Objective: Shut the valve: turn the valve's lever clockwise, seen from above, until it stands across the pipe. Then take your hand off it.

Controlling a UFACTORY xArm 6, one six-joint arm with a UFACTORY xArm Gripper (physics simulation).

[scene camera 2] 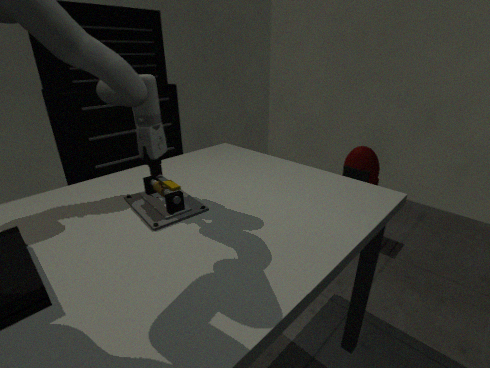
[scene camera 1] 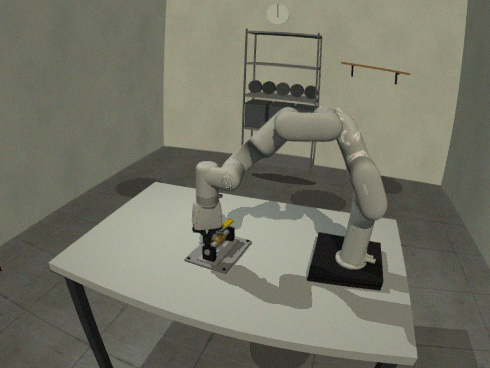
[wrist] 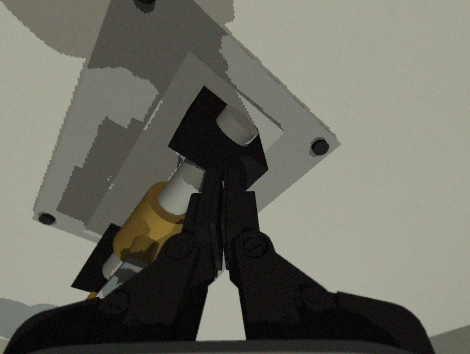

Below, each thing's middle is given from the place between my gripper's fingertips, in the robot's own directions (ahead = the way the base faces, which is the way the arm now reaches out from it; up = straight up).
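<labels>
Here is the grey base plate [scene camera 2: 155,220], and I see it 60 mm below my hand, 10 mm behind it and 70 mm to the right of it.
</labels>
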